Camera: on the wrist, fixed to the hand. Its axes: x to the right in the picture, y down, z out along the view.
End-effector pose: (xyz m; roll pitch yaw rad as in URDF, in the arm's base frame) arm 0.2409 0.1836 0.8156 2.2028 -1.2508 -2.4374
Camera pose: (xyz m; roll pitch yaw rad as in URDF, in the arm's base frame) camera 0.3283 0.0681 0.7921 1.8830 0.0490 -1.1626
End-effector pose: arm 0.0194 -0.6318 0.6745 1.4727 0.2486 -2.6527
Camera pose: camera 0.1055 -0.6966 0.5750 -2.7418 0.9965 -0.7703
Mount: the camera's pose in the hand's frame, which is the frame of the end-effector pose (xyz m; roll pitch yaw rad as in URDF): -0.0197 -0.0976 -0.1077 0.0400 0.6414 -1.5144
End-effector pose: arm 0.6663 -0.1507 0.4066 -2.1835 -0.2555 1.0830
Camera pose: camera 0.6688 -0.2142 0.5388 1.4414 -1.3585 -1.9185
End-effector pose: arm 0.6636 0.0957 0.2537 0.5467 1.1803 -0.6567
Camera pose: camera 0.5364 0.1592 0.2176 -1.4095 0.4057 2.9021
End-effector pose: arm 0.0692 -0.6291 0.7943 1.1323 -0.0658 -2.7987
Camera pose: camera 0.0983 -0.6783 0.6592 2.6495 1.3390 -1.7241
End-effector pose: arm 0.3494 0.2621 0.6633 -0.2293 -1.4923 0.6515
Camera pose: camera 0.4862 0.2161 0.6372 1.5051 -0.0136 -0.5043
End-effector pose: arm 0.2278 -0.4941 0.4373 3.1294 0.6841 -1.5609
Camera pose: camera 0.3272 -0.5452 0.5323 -2.3298 -0.4418 -0.4570
